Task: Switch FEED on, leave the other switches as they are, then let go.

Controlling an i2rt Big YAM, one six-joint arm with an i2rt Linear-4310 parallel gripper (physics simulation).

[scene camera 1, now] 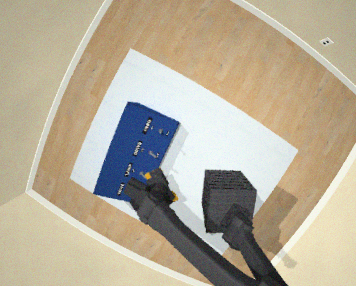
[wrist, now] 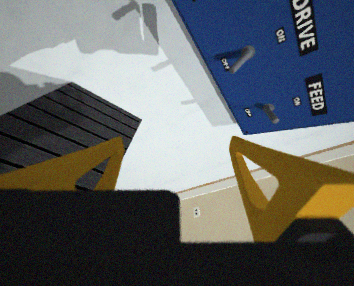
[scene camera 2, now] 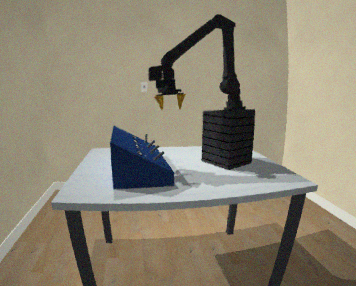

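Seen in the pictures: gripper, fingertip midpoint: [scene camera 1: 165, 181] [wrist: 176, 142] [scene camera 2: 170, 109]; arm's base, origin of the base link: [scene camera 1: 234, 217] [scene camera 2: 234, 109].
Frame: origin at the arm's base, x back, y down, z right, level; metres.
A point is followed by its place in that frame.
Note:
The blue sloped panel [scene camera 1: 116, 150] {x -0.601, y 0.124, z -0.035 m} [scene camera 2: 142, 172] {x -0.494, y 0.228, z -0.296 m} [wrist: 327, 62] {x -0.542, y 0.159, z 0.077 m} carries a row of toggle switches. The FEED switch [scene camera 1: 161, 131] {x -0.460, y 0.152, z 0.144 m} [scene camera 2: 146, 138] {x -0.462, y 0.175, z 0.133 m} [wrist: 270, 113] {x -0.462, y 0.172, z 0.132 m} is at its far end; its lever stands more upright than the others, leaning towards ON. The DRIVE switch [scene camera 1: 153, 154] {x -0.441, y 0.177, z 0.024 m} [wrist: 241, 59] {x -0.442, y 0.177, z 0.016 m} leans towards OFF. The LAMP switch [scene camera 1: 143, 174] {x -0.436, y 0.183, z -0.095 m} is beside a fingertip in the first scene view. The VALVE lever is hidden there by the arm. My gripper [scene camera 1: 161, 186] {x -0.344, y 0.005, z 0.001 m} [scene camera 2: 170, 106] {x -0.344, y 0.005, z 0.001 m} [wrist: 176, 142] {x -0.344, y 0.005, z 0.001 m} is wide open and empty, high above the table, apart from the panel and its switches.
The white table [scene camera 1: 220, 127] {x -0.209, y 0.294, z 0.297 m} [scene camera 2: 90, 197] {x -0.695, y 0.295, z -0.384 m} carries the panel and the dark ribbed pedestal [scene camera 1: 225, 205] {x -0.068, y 0.007, z 0.031 m} [scene camera 2: 227, 140] {x -0.078, y 0.146, z -0.106 m} [wrist: 65, 125] {x -0.104, y 0.143, z -0.054 m}, which bears the arm. The pedestal stands to the right of the panel in the second scene view.

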